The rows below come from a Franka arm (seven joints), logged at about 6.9 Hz.
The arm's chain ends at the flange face. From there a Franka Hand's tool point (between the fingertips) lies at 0.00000 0.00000 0.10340 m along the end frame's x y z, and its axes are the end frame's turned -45 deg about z.
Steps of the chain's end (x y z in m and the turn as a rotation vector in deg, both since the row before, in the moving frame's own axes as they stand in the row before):
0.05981 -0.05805 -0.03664 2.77 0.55 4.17
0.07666 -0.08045 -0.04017 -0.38 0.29 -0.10
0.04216 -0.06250 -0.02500 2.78 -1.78 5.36
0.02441 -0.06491 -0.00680 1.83 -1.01 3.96
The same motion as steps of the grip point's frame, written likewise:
0.08767 -0.00143 -0.03677 1.57 2.35 4.17
0.11098 -0.00182 -0.04017 -0.47 -0.06 -0.10
0.07555 -0.02013 -0.02517 3.22 0.71 5.36
0.06433 -0.03222 -0.00687 2.01 0.58 3.96

